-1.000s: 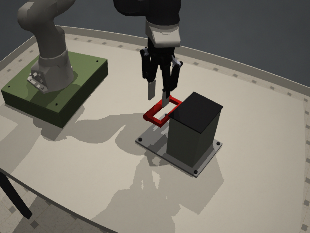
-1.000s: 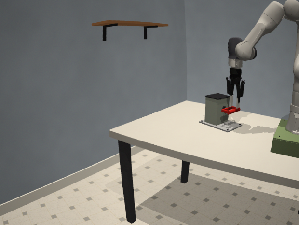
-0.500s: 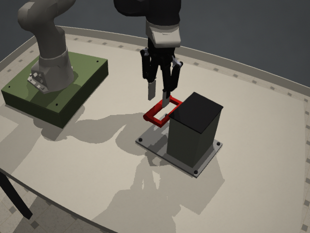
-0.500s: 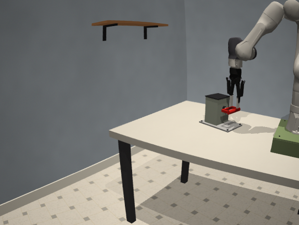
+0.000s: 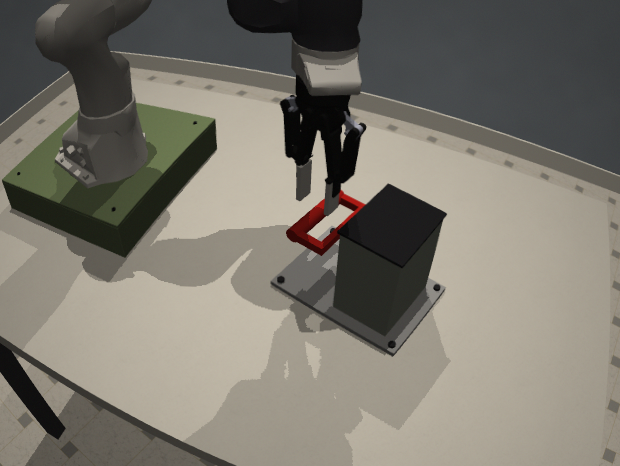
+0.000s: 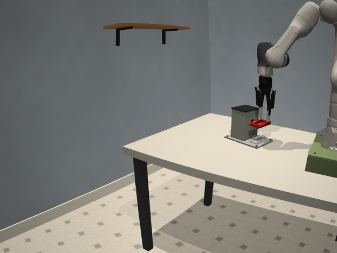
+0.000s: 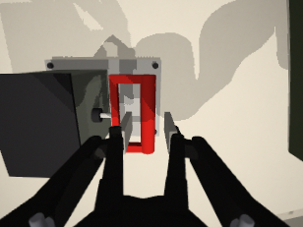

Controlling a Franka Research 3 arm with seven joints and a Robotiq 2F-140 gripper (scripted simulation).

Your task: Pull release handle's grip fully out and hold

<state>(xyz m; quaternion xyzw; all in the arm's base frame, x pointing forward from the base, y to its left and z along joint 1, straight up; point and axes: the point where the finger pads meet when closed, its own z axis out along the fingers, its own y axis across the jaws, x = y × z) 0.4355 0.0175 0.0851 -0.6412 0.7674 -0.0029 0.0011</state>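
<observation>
My gripper is now 9 cm short of the grey baseplate, 2 cm to the left of it and 16 cm above it.
</observation>
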